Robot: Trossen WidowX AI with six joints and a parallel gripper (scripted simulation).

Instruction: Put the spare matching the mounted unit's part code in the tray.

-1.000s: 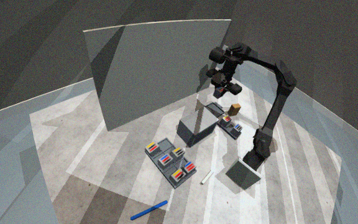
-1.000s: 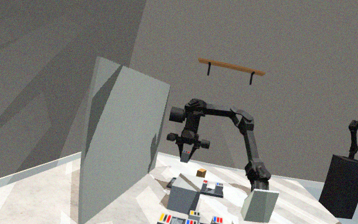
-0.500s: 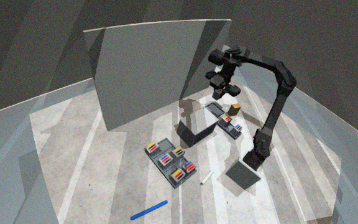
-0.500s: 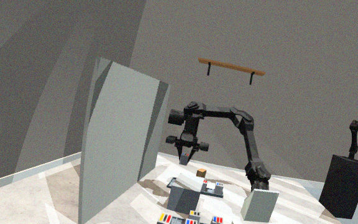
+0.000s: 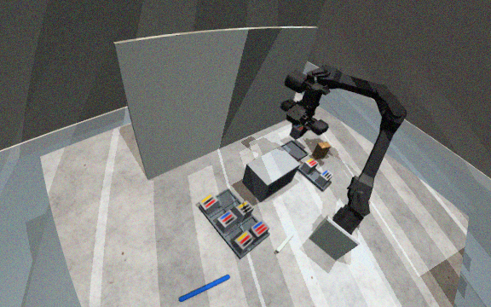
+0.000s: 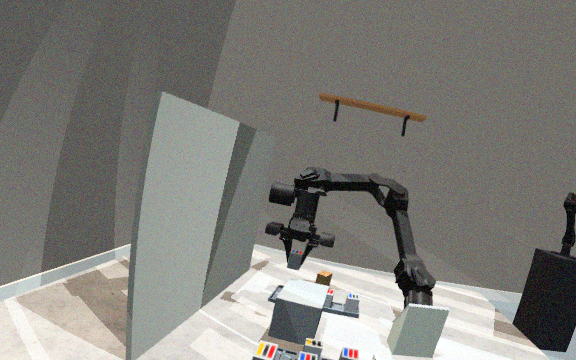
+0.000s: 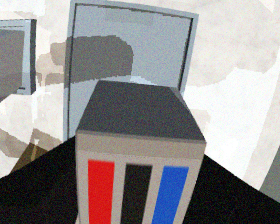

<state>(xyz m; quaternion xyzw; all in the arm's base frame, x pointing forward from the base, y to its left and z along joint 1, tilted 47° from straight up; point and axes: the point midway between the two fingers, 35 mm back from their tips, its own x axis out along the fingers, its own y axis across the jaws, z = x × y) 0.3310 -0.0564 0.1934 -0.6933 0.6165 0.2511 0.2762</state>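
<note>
The dark tray is 10 mm behind my gripper tip and 100 mm below it. Also, from my gripper tip: dark bracket 150 mm behind, 10 mm to the left, 100 mm below; grey spare 20 mm above; brown block 90 mm behind, 100 mm to the right, 70 mm below.
</note>
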